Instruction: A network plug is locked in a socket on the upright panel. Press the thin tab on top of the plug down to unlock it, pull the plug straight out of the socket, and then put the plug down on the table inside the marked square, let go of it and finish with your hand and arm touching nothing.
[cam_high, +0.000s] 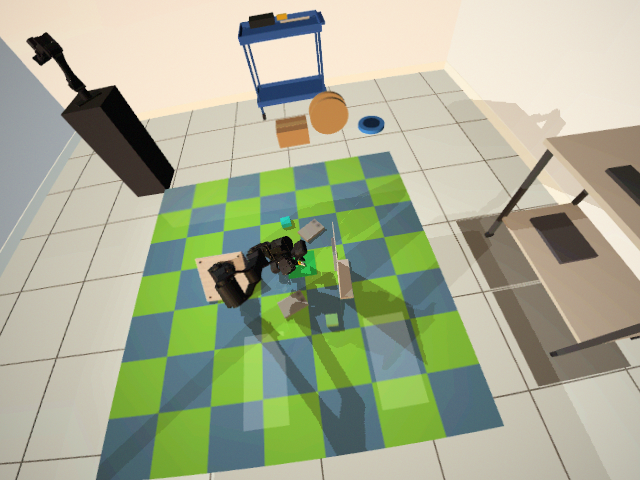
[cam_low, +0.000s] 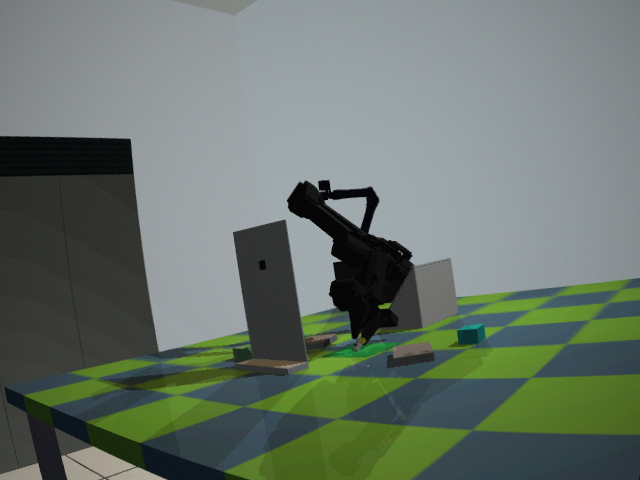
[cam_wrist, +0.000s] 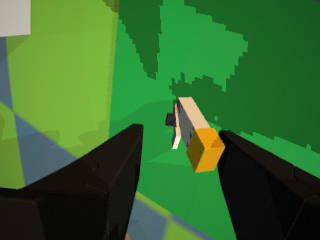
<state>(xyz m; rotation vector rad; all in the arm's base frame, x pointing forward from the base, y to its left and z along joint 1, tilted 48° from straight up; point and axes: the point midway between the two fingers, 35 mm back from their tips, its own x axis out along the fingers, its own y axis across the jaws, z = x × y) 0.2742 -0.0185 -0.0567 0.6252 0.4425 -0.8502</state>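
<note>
My gripper tip is right at the orange network plug. The rest, counted from my gripper tip: marked square 20 mm below; teal cube 230 mm to the left, 60 mm behind; grey upright panel 150 mm ahead, 110 mm above, 90 mm to the right.
</note>
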